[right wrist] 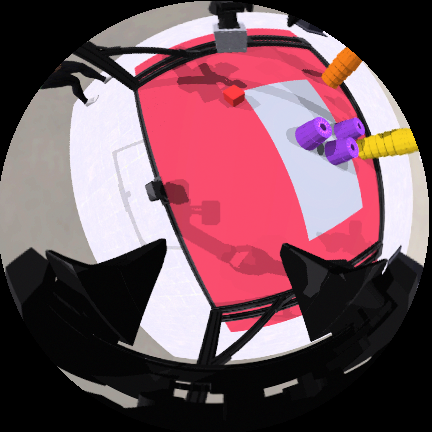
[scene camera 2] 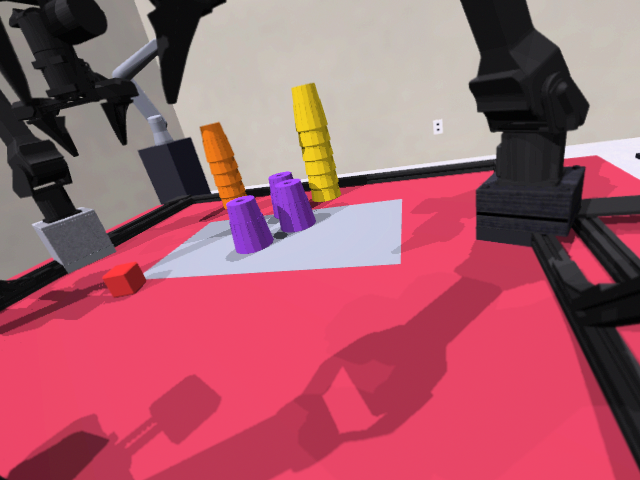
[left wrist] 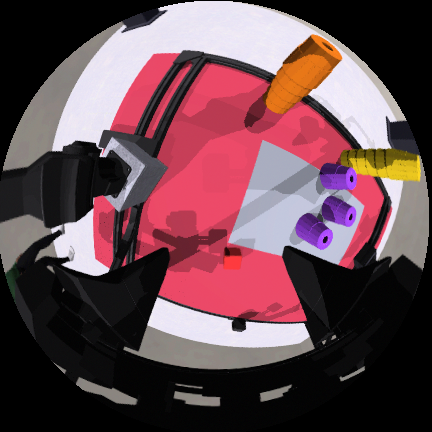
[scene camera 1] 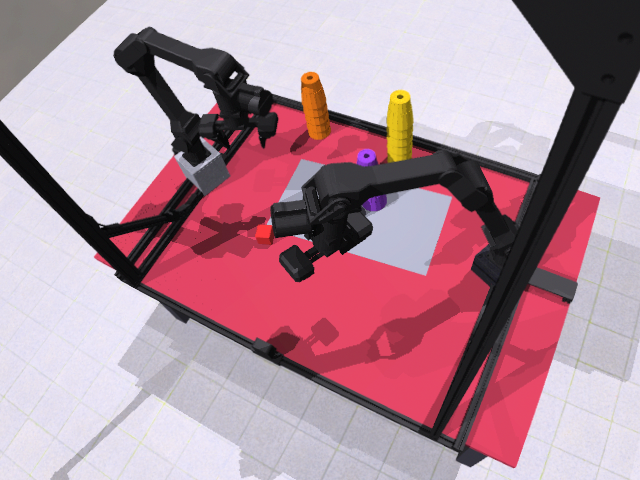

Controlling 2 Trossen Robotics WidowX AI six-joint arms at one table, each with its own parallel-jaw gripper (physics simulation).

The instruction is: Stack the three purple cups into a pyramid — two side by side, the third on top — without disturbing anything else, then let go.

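Seen in the pictures: left gripper, fingertip midpoint: (scene camera 2: 100, 150) (left wrist: 227, 253) (scene camera 1: 246, 147); right gripper, fingertip midpoint: (right wrist: 225, 247) (scene camera 2: 109, 104) (scene camera 1: 324, 264); left arm's base, link origin: (right wrist: 228, 25) (scene camera 2: 62, 216) (left wrist: 112, 173) (scene camera 1: 196, 154); right arm's base, link origin: (scene camera 2: 530, 177) (scene camera 1: 504, 256).
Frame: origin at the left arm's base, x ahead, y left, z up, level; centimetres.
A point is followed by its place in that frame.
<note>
Three purple cups stand upside down on the pale mat (scene camera 1: 403, 232) @(y 25.1, x 55.9, z -10.5 cm) (scene camera 2: 356, 242) @(y 23.5, x 59.2, z -10.6 cm) (left wrist: 265, 200) @(y 14.0, x 26.6, z -10.6 cm) (right wrist: 320, 200) @(y 22.0, x 57.2, z -10.6 cm), a little apart, none on another. The front-left cup (scene camera 2: 249, 227) @(y 16.2, x 42.9, z -6.1 cm) (left wrist: 314, 231) @(y 17.2, x 37.8, z -3.7 cm) (right wrist: 313, 134) @(y 15.9, x 42.2, z -3.7 cm) is behind the right arm in scene camera 1. The second cup (scene camera 1: 376, 201) @(y 25.7, x 45.7, z -6.8 cm) (scene camera 2: 295, 206) @(y 25.4, x 45.5, z -5.9 cm) (left wrist: 339, 211) @(y 25.9, x 40.7, z -4.1 cm) (right wrist: 342, 150) @(y 24.8, x 44.2, z -3.7 cm) partly covers the back cup (scene camera 1: 367, 156) @(y 34.2, x 34.2, z -4.9 cm) (scene camera 2: 275, 193) @(y 29.6, x 36.0, z -5.0 cm) (left wrist: 338, 176) @(y 30.6, x 33.7, z -4.1 cm) (right wrist: 349, 129) @(y 30.1, x 36.9, z -4.2 cm) in scene camera 2. My left gripper (scene camera 1: 242, 142) @(y 7.2, x 19.0, z 11.0 cm) (scene camera 2: 100, 148) @(y 7.2, x 19.0, z 11.0 cm) (left wrist: 227, 253) @(y 7.2, x 19.0, z 11.0 cm) is open and empty, raised left of the mat. My right gripper (scene camera 1: 329, 248) (right wrist: 225, 247) @(y -2.7, x 59.0, z 14.1 cm) is open and empty, raised in front of the cups.
An orange cup stack (scene camera 1: 315, 111) @(y 32.9, x 15.0, z 1.1 cm) (scene camera 2: 222, 165) @(y 32.9, x 15.0, z 0.9 cm) (left wrist: 304, 72) (right wrist: 341, 67) stands behind the mat. A tall yellow cup stack (scene camera 1: 399, 126) (scene camera 2: 315, 142) @(y 40.2, x 40.8, z 2.7 cm) (left wrist: 382, 164) @(y 39.9, x 36.8, z 4.4 cm) (right wrist: 387, 143) @(y 39.5, x 39.6, z 3.4 cm) is close behind the purple cups. A red cube (scene camera 1: 264, 234) @(y -1.9, x 31.2, z -6.6 cm) (scene camera 2: 124, 279) @(y -1.9, x 32.6, z -7.7 cm) (left wrist: 232, 259) @(y -0.6, x 29.5, z -6.6 cm) (right wrist: 234, 95) @(y -1.2, x 31.7, z -6.6 cm) lies by the mat's left corner.
</note>
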